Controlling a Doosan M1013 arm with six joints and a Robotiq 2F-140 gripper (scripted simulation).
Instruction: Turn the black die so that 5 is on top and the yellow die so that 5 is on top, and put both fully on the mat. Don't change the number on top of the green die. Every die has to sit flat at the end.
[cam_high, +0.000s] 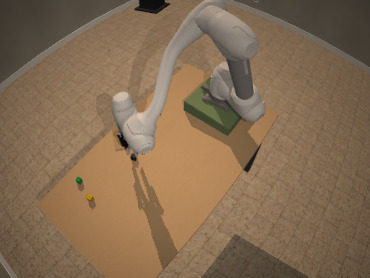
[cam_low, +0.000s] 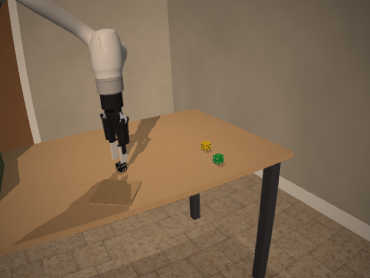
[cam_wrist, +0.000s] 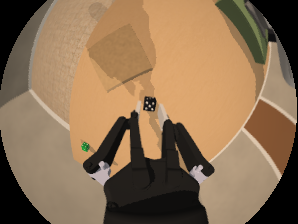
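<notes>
Now: hand 60 mm above the black die. The rest, counted from my hand: mat 120 mm to the right, 90 mm behind, 70 mm below; then green die 290 mm ahead, 200 mm to the right, 60 mm below; then yellow die 340 mm ahead, 80 mm to the right, 60 mm below.
</notes>
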